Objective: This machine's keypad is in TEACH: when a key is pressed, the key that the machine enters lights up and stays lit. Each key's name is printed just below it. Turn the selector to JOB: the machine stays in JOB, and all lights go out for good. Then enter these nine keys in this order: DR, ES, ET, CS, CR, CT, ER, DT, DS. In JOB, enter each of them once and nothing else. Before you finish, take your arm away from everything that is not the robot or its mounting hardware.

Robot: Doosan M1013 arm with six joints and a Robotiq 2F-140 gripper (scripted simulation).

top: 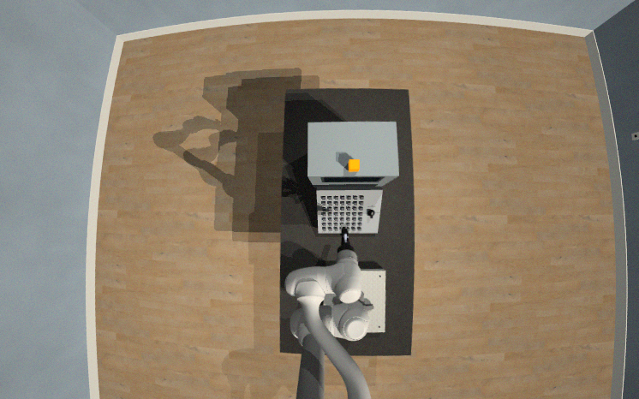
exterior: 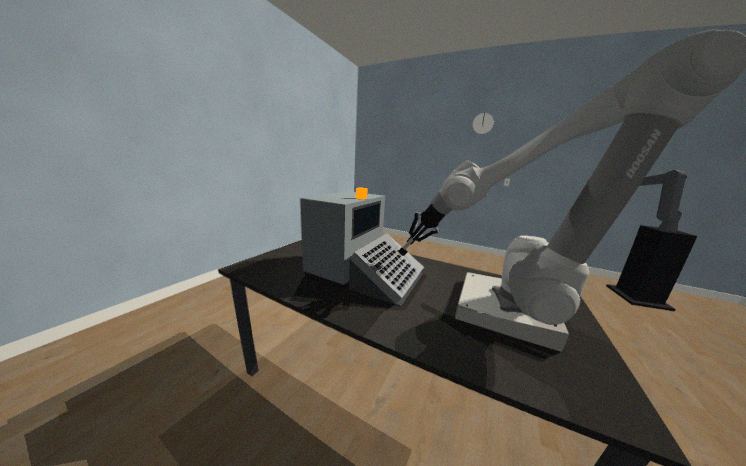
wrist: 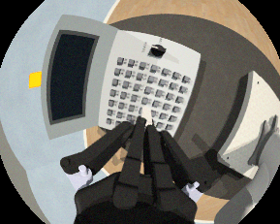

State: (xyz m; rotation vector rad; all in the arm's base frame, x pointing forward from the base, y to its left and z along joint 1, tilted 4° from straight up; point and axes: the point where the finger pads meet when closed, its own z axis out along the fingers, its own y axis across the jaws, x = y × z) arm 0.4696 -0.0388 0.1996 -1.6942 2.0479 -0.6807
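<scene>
Right now the key is 5 cm ahead of my hand, 2 cm to the left of it and 13 cm below it. Round my hand: sloped keypad: 9 cm ahead, 7 cm to the right, 15 cm below; black selector knob: 5 cm ahead, 17 cm to the right, 10 cm below.
</scene>
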